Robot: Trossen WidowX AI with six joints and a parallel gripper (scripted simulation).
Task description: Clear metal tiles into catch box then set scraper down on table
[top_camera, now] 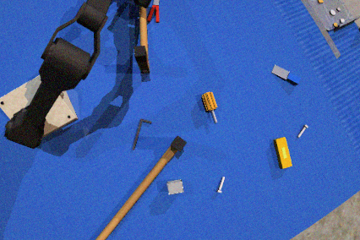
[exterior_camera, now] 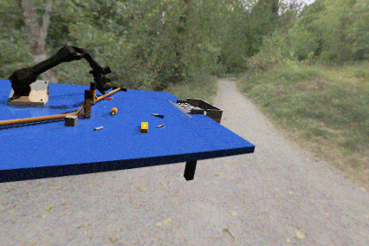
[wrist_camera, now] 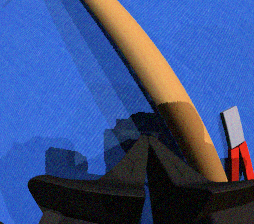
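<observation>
Right now my gripper tip is 3 cm short of the long scraper and 5 cm below it. The rest, counted from my gripper tip: black hex key 17 cm behind, 40 cm to the right, 1 cm below; red-handled tool 4 cm ahead, 8 cm to the right, 1 cm below; orange-handled tool 3 cm ahead, 44 cm to the right, 1 cm above.
</observation>
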